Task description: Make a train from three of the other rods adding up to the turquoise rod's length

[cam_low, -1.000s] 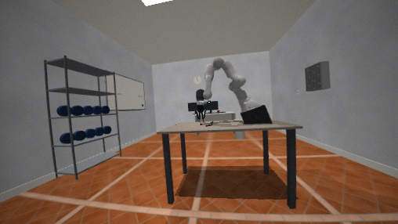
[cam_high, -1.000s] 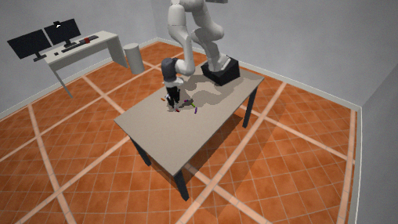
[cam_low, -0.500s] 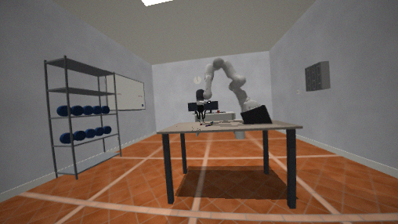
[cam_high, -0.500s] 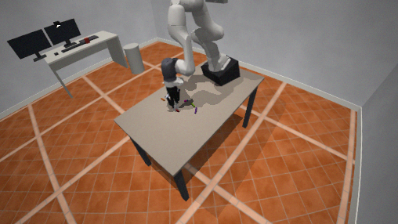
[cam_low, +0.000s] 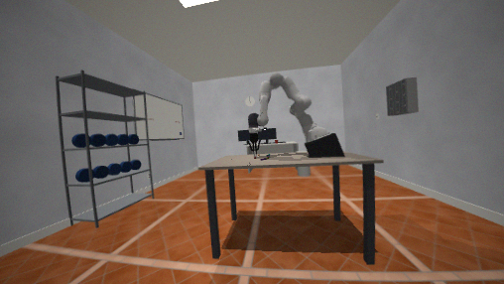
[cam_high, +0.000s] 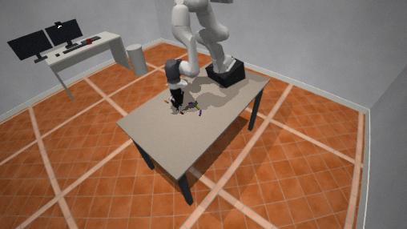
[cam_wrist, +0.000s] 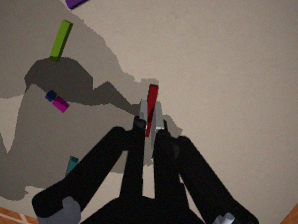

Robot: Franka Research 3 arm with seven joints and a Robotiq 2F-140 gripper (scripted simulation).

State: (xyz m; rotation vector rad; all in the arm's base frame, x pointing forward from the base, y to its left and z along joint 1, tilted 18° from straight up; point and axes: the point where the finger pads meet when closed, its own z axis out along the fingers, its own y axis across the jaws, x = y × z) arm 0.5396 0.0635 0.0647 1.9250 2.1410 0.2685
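Now: the magenta rod 12 cm behind my hand, 2 cm to the right of it and 3 cm below it. Round my hand: small blue rod: 13 cm behind, 1 cm to the right, 3 cm below; then lime rod: 13 cm behind, 6 cm to the left, 3 cm below; then red rod: 3 cm below.
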